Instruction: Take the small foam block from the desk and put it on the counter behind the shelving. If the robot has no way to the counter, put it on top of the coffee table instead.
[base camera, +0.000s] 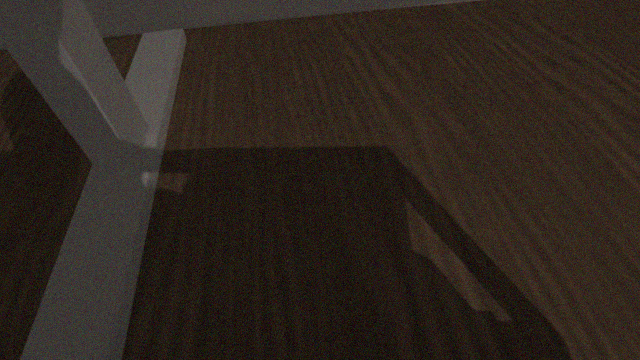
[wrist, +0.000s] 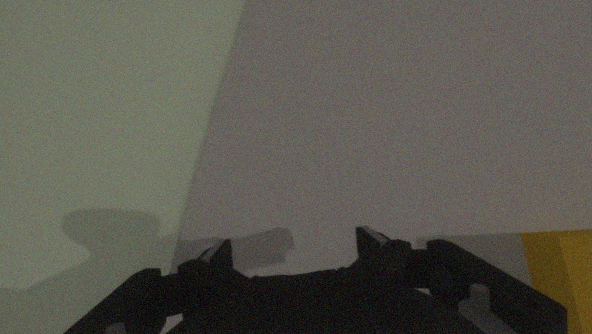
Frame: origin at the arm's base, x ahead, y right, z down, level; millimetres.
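Seen in the pictures: gripper, fingertip midpoint: (wrist: 294, 247).
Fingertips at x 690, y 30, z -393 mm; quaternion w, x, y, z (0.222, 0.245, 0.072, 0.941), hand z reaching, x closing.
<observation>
A point is followed by its place in that frame.
In the wrist view, part of the yellow foam block (wrist: 555, 260) {z -360, x 551, y 85 mm} shows at the lower right edge, on the pale desk top (wrist: 390, 125) {z -324, x 671, y 153 mm}. It lies outside and to the right of the right finger, partly hidden behind the gripper's right linkage, with a grey shadow on its left. My gripper (wrist: 294, 247) {z -393, x 690, y 30 mm} is open, with nothing between its fingertips. Its shadow falls on the desk top between and left of the fingers. The counter, the shelving and the coffee table cannot be made out in either view.
A greenish wall (wrist: 110, 110) {z -430, x 920, y 66 mm} rises along the left of the wrist view. In the base camera view, a grey floor-level beam with slanted legs (base camera: 95, 250) stands at the left on the dark wood floor (base camera: 350, 100) {z 396, x 580, y 30 mm}. A pale surface (base camera: 240, 11) {z 371, x 864, y -194 mm} runs across the top. A broad shadow covers the near floor.
</observation>
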